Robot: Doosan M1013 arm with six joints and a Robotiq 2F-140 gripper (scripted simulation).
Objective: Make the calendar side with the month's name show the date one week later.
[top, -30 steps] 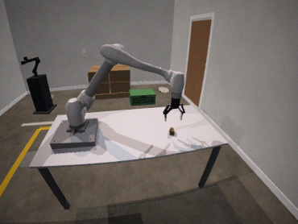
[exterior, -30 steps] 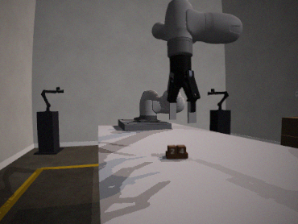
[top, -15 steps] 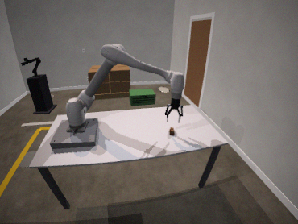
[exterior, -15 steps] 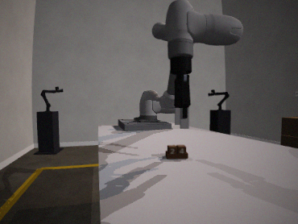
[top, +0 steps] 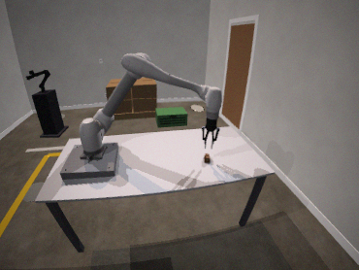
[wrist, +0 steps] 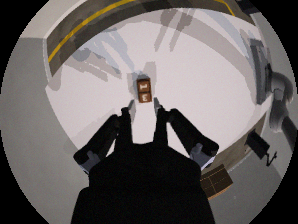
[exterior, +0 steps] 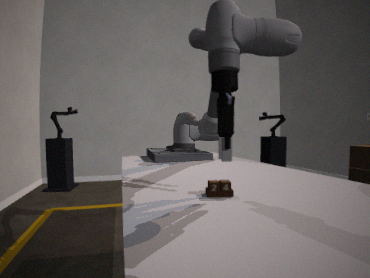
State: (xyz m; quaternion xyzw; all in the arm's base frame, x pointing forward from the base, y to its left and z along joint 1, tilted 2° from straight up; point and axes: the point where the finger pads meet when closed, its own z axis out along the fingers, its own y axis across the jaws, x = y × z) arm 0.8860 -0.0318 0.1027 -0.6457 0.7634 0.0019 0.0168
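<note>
My gripper is now 20 mm to the left of the brown tray and 120 mm above it.
</note>
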